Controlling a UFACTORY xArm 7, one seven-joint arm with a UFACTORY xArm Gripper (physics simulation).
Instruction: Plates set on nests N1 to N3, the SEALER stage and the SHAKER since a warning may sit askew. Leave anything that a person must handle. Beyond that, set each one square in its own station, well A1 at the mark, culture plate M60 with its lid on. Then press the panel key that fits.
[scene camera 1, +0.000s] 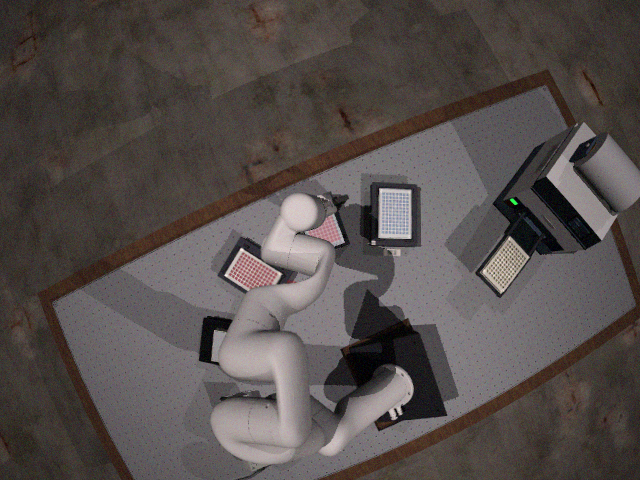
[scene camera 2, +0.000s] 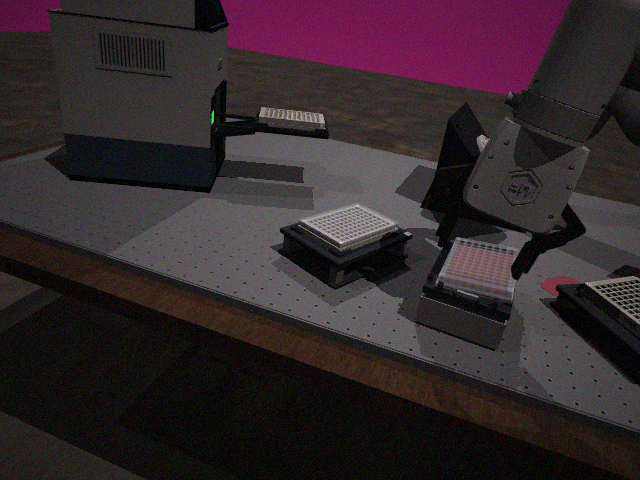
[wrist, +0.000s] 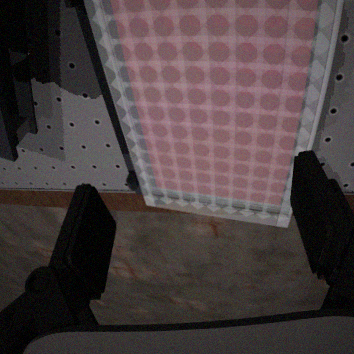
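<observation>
My gripper (scene camera 2: 481, 253) (wrist: 194, 191) is open, its fingers on either side of a lidded plate with pink wells (scene camera 1: 329, 230) (scene camera 2: 480, 266) (wrist: 217, 100). That plate sits on a black nest on a grey block (scene camera 2: 459, 319); whether it sits square is unclear. A pale blue-welled plate (scene camera 1: 395, 212) (scene camera 2: 351, 225) rests on a legged black station (scene camera 1: 416, 217) (scene camera 2: 336, 273). A red-welled plate (scene camera 1: 252, 269) (scene camera 2: 622, 293) is on another black nest (scene camera 1: 226, 268) (scene camera 2: 594, 315). A cream plate (scene camera 1: 505, 264) (scene camera 2: 292, 117) lies on the machine's extended tray. Station labels and A1 marks are unreadable.
The large machine (scene camera 1: 555, 193) (scene camera 2: 139, 98) shows a green light. A dark angled stand (scene camera 1: 421, 372) (scene camera 2: 460, 139) is near the arm base. A black station with a white surface (scene camera 1: 209, 338) is partly behind the arm. A red patch (scene camera 2: 558, 285) marks the table.
</observation>
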